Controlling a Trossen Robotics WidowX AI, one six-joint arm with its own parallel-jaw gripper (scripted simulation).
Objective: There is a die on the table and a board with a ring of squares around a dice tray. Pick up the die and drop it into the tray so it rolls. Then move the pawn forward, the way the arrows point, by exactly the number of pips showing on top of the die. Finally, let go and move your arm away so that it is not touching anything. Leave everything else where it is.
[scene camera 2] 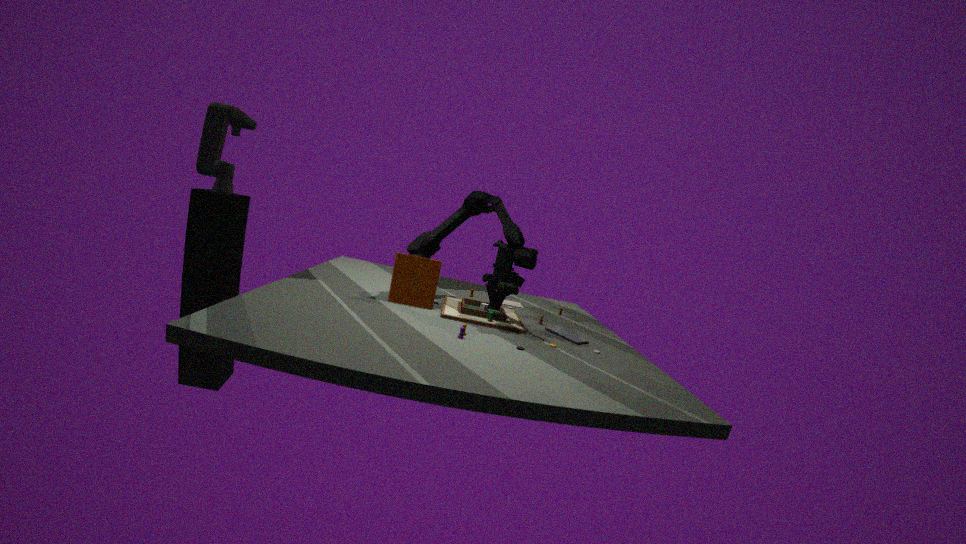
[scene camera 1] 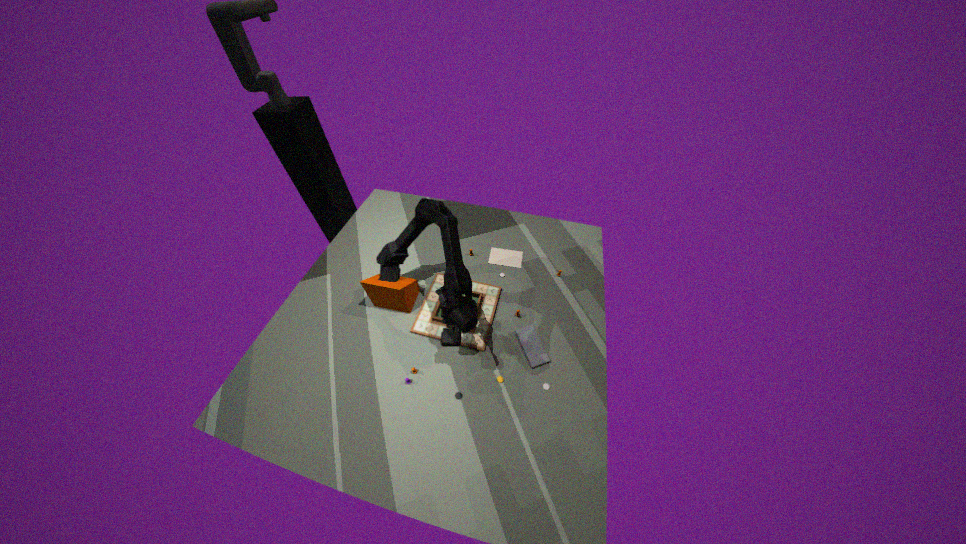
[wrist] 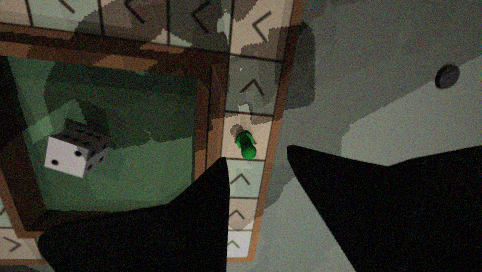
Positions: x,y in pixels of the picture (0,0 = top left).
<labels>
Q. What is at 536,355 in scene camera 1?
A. A grey flat plate.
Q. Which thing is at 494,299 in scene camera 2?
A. The gripper.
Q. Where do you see a green dice tray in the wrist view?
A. At 150,117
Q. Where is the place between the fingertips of the gripper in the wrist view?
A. At 257,157
</labels>
